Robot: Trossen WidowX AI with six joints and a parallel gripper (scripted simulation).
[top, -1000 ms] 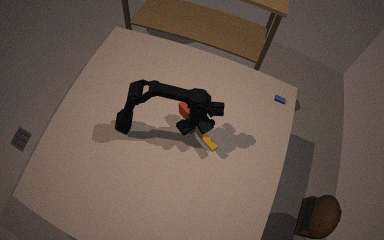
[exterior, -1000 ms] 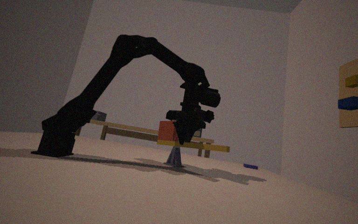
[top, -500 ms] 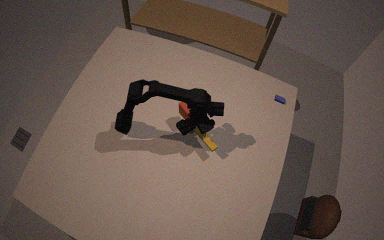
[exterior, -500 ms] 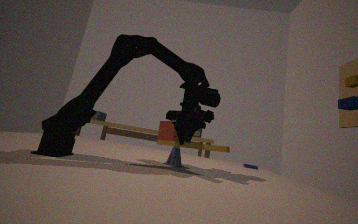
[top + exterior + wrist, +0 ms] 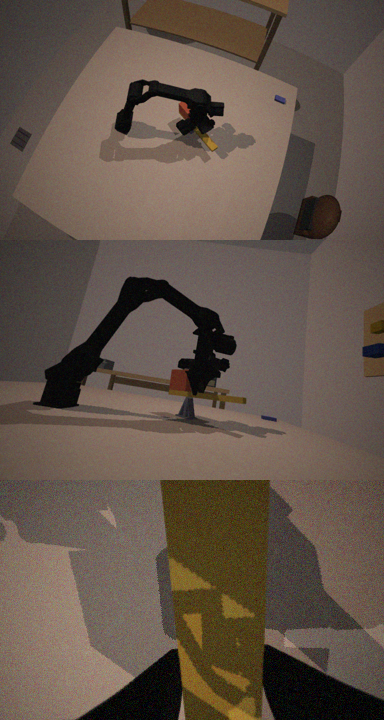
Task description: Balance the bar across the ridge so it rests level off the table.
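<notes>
Now: the small grey ridge 30 mm behind my gripper tip, 20 mm to the left of it and 40 mm below it. From my gripper tip the other things lie so: small blue block: 400 mm ahead, 380 mm to the left, 70 mm below.
</notes>
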